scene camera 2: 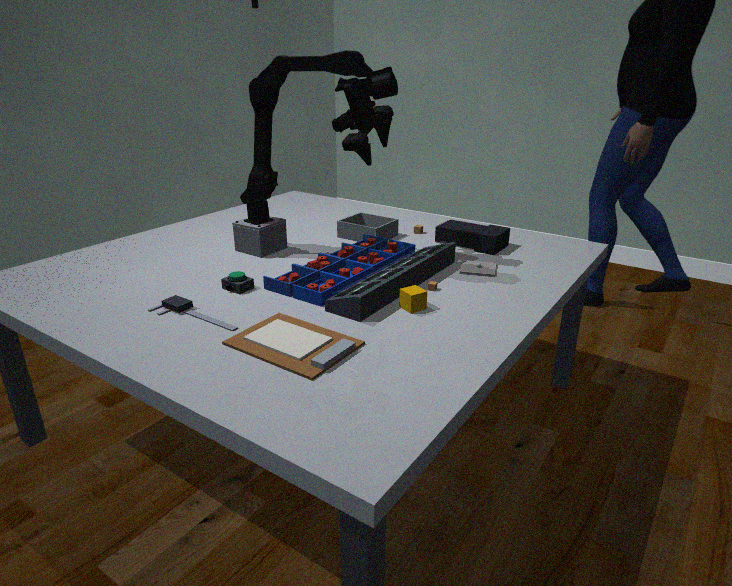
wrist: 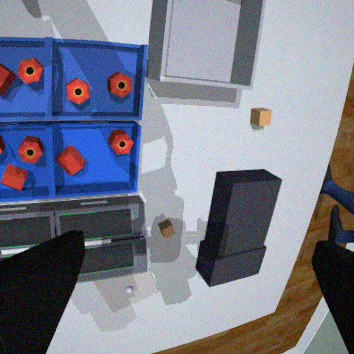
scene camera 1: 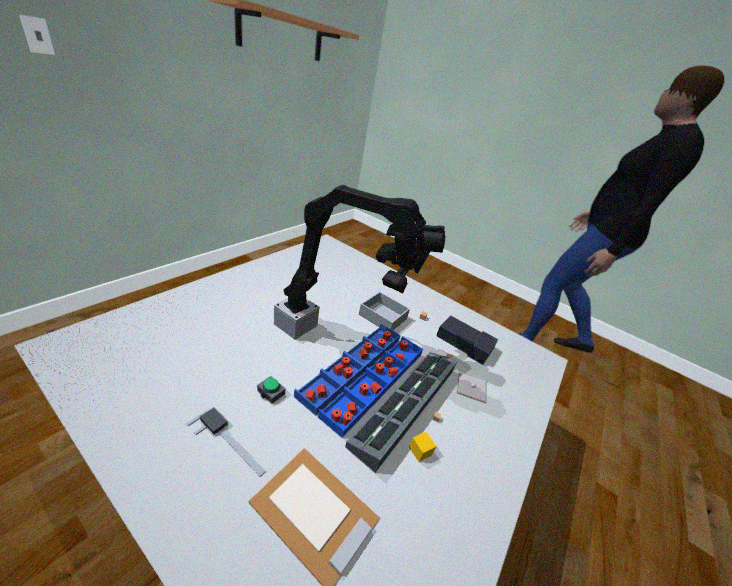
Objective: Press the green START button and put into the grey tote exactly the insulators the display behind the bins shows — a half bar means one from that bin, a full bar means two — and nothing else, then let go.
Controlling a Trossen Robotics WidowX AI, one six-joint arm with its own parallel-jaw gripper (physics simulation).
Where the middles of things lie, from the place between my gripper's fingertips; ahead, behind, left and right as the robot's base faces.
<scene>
My gripper is now 14 cm past the grey tote (scene camera 1: 380, 308), 11 cm to the right of it and 26 cm above it. From my hand the other things lie so: black box (scene camera 2: 491, 239) 15 cm ahead, 27 cm to the left, 26 cm below; then grey card (wrist: 112, 289) 29 cm ahead, 10 cm to the left, 28 cm below; then small tool (scene camera 1: 213, 420) 60 cm to the right, 27 cm below.
</scene>
